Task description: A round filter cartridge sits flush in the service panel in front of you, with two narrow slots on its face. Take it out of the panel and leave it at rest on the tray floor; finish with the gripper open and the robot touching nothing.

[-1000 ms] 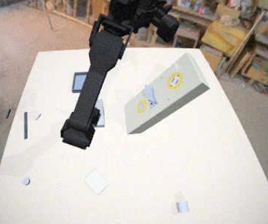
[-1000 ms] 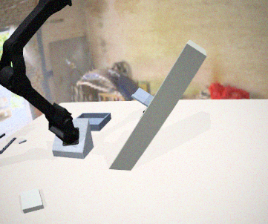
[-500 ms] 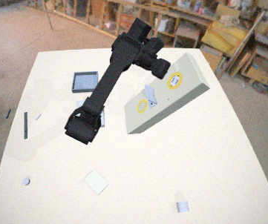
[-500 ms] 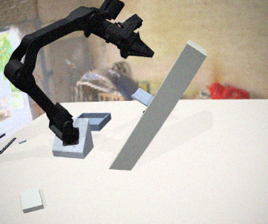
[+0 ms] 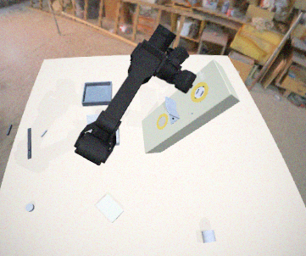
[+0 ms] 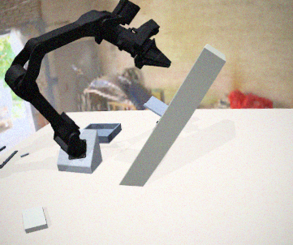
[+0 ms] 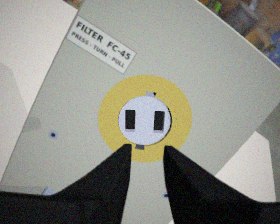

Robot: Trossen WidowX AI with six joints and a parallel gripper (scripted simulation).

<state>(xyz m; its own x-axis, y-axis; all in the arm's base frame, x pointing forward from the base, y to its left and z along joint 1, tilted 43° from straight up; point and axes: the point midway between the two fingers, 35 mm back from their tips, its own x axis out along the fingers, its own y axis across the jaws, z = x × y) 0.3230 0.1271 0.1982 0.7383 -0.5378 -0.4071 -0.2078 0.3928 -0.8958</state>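
The round filter cartridge lies 50 mm ahead of my gripper tip, 40 mm below it and 10 mm to the right of it. The rest, counted from my gripper tip: small disc (660 mm behind, 310 mm below, 200 mm to the right); pale square (350 mm behind, 310 mm below, 270 mm to the right); tray (340 mm behind, 330 mm to the left, 300 mm below).
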